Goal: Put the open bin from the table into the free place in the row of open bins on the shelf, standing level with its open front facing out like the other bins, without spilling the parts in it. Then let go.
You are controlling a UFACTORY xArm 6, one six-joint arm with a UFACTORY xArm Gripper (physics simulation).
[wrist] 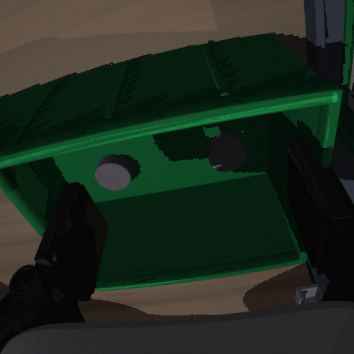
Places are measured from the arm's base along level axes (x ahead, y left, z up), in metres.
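Where they show: gripper, fingertip midpoint: (185,186).
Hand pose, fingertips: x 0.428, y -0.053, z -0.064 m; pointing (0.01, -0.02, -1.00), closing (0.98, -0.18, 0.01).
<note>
After its pixels a point has its place.
The green open bin (185,220) {x 0.405, y -0.108, z -0.094 m} stands on the wooden table, filling the middle of the wrist view. Two round parts lie inside it: a light grey one (113,172) {x 0.373, y -0.067, z -0.113 m} at the left and a dark one (227,152) {x 0.444, y -0.084, z -0.116 m} at the right. My gripper (185,186) {x 0.428, y -0.053, z -0.064 m} is open, with nothing held. Its left finger overlaps the bin's left side in the view and its right finger overlaps the right side. Whether the fingers touch the bin cannot be told. The free place in the row on the shelf does not show.
At the right edge stands a dark grey-blue structure (324,30) {x 0.513, y -0.031, z -0.114 m}, with part of another green thing (349,45) {x 0.528, y -0.046, z -0.121 m} beside it. A small light metallic piece (306,294) {x 0.468, y -0.229, z -0.075 m} shows beneath the right finger. The wooden table (125,17) {x 0.424, y 0.009, z -0.130 m} shows behind the bin.
</note>
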